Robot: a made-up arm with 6 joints.
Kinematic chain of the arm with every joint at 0, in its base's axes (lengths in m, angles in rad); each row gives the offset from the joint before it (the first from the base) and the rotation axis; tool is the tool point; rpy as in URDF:
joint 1: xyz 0 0 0.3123 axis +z
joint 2: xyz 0 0 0 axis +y
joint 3: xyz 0.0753 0 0.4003 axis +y
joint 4: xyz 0.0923 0 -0.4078 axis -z
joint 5: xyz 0 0 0 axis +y
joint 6: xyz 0.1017 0 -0.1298 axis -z
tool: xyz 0 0 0 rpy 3.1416 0 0
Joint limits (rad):
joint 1: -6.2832..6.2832
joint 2: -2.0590..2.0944
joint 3: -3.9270..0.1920
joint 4: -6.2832..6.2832
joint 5: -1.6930..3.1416
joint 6: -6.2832..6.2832
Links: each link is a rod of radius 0.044 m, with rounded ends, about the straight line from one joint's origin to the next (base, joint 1, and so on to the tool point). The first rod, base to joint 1, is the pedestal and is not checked.
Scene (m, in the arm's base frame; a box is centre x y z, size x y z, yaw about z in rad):
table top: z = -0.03
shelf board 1: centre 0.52 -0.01 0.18 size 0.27 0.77 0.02 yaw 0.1
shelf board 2: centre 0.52 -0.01 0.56 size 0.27 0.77 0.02 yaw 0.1
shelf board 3: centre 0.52 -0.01 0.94 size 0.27 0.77 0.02 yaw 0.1
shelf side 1: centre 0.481 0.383 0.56 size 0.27 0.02 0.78 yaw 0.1
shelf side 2: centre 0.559 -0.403 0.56 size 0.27 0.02 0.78 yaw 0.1
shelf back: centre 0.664 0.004 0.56 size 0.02 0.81 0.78 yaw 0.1
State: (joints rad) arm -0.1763 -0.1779 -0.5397 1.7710 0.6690 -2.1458
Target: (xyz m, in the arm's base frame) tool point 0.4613 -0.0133 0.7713
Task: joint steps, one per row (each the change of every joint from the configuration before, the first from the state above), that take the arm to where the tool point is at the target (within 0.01 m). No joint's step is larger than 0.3 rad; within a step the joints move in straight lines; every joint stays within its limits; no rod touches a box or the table.
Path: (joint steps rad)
1: -0.0501 -0.2821 0.2135 0.0155 -0.0751 0.0000
2: -0.0501 -0.2821 0.2136 0.0156 -0.0751 0.0000
3: 0.0459 -0.0980 -0.1991 -0.0061 0.0442 0.0000
4: 0.0458 -0.0980 -0.1991 -0.0062 0.0443 0.0000
5: 0.0459 -0.0980 -0.1990 -0.0061 0.0442 0.0000
6: 0.0416 0.2824 -0.1715 -0.0009 0.0450 0.0000
7: 0.0416 0.2823 -0.1715 -0.0009 0.0450 0.0000

